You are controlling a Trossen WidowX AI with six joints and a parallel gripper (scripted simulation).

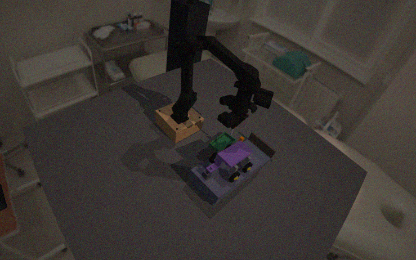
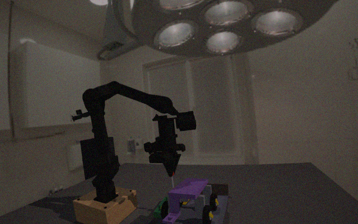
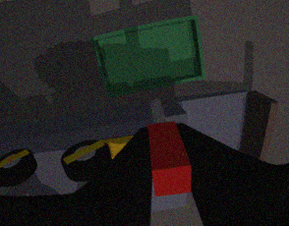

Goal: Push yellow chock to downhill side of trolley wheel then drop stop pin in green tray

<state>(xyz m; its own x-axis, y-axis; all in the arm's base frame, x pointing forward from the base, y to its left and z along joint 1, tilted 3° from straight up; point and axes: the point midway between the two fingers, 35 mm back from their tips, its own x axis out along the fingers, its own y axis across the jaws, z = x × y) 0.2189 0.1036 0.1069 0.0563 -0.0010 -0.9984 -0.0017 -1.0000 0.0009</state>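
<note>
Right now the green tray is 3 cm behind my gripper tip and 14 cm below it. Also, from my gripper tip: yellow chock (6 cm ahead, 3 cm to the right, 6 cm below); then purple trolley (10 cm ahead, 11 cm to the right, 3 cm below); then red-headed stop pin (right at my gripper tip).
</note>
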